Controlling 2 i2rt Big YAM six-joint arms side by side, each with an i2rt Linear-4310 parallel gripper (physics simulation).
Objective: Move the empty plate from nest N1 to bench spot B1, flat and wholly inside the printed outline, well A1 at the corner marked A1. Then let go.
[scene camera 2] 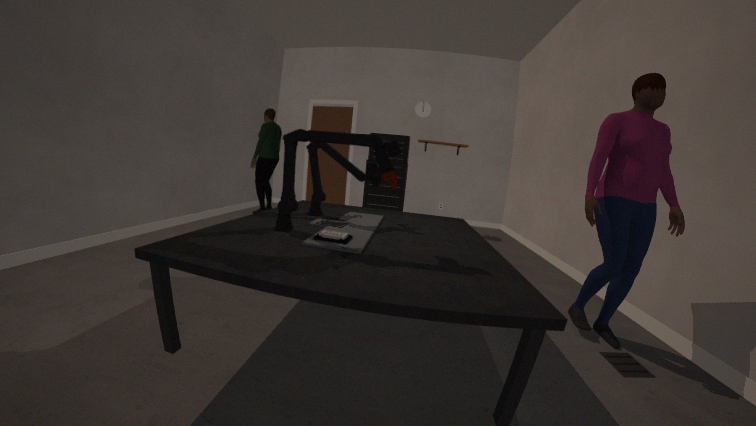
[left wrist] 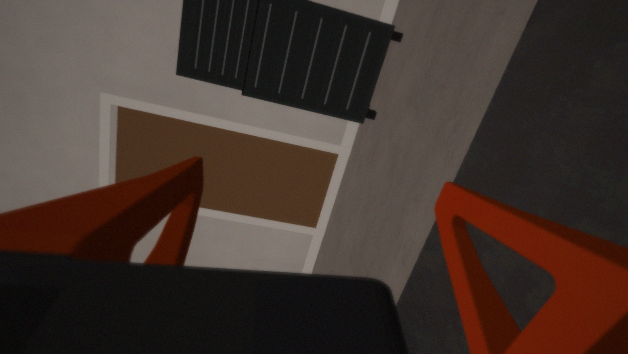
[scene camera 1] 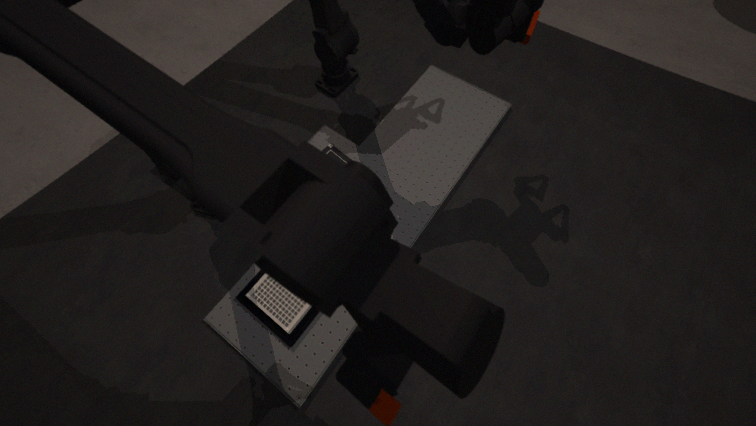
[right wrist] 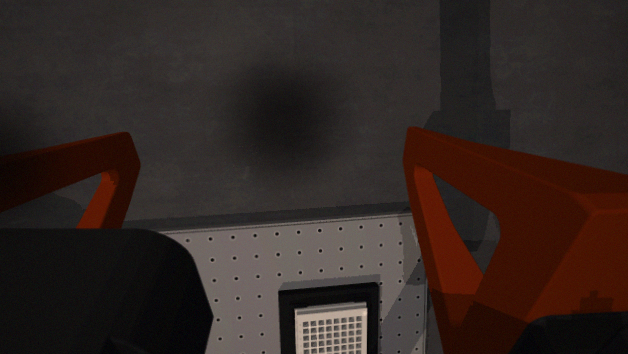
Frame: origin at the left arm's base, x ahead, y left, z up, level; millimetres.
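Seen in the pictures: left gripper, fingertip midpoint: point(scene camera 2: 380, 177) point(left wrist: 326, 183); right gripper, fingertip midpoint: point(scene camera 2: 394, 188) point(right wrist: 268, 145); left arm's base, origin of the base link: point(scene camera 2: 315, 214) point(scene camera 1: 337, 80); right arm's base, origin of the base link: point(scene camera 2: 283, 228).
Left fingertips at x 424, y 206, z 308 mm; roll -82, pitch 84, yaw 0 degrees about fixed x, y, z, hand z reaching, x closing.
Offsets run from my left fingertips to a thing's top centre. "pt": to the spot under its first point. Level surfaces: height alone.
The white plate @[dx -94, dy -781, dz -269 mm] point(scene camera 1: 278, 302) point(scene camera 2: 333, 234) point(right wrist: 332, 332) lies in the black nest N1 point(scene camera 1: 288, 340) point(right wrist: 288, 325) near one end of the pegboard. The right arm hides part of the nest in scene camera 1, and the right wrist view cuts off its lower part. Bench spot B1 @[pt dx -241, dy -425, dz -294 mm] point(scene camera 1: 336, 155), a dark patch with a pale outline, is mostly hidden behind the right arm; its A1 mark cannot be read. My right gripper point(right wrist: 268, 145) is open and empty, high above the table, past the board's edge from the plate. My left gripper point(left wrist: 326, 183) is open and empty, raised away from the plate.
The perforated light board @[dz -295 mm] point(scene camera 1: 439, 142) point(scene camera 2: 366, 231) point(right wrist: 245, 245) lies on the dark table @[dz -308 mm] point(scene camera 1: 634, 211) point(scene camera 2: 423, 285). The right arm point(scene camera 1: 328, 227) stretches over the board's middle. The left arm's base point(scene camera 1: 336, 79) stands behind the board. Two people stand away from the table in scene camera 2.
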